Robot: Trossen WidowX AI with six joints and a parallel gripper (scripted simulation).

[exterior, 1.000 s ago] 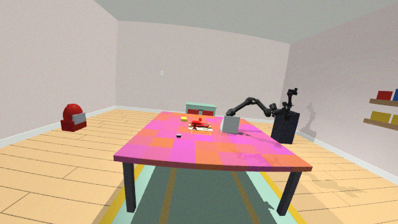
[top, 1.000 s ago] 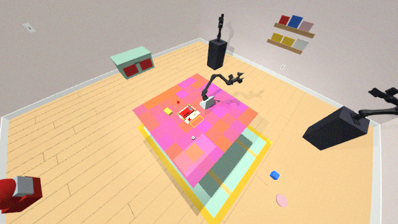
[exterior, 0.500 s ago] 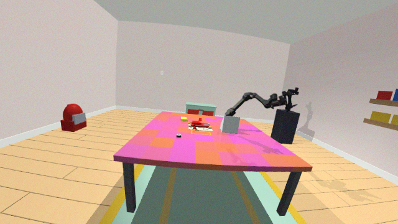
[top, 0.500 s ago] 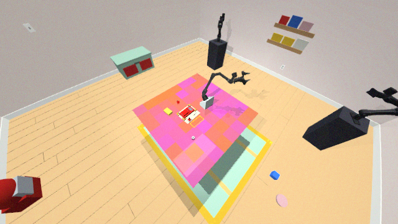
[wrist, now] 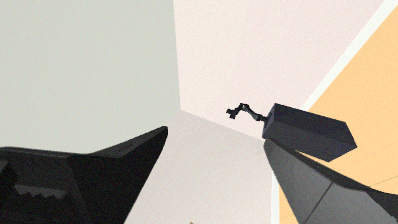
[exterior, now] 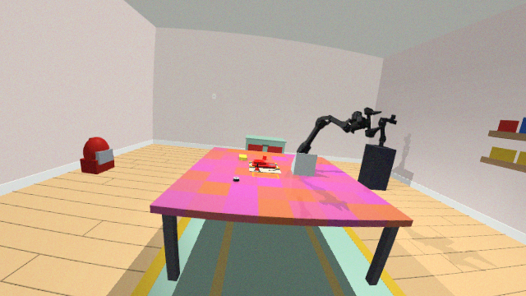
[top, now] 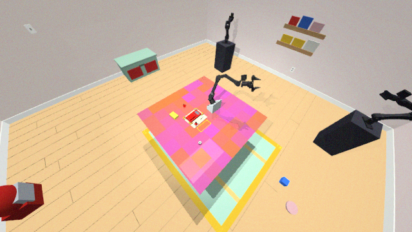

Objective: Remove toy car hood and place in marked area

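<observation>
The red hood is 70 cm ahead of my gripper tip, 40 cm to the right of it and 45 cm below it. Round my gripper tip: black-and-white wheel (83 cm ahead, 5 cm to the right, 49 cm below); yellow block (86 cm ahead, 58 cm to the right, 48 cm below).
</observation>
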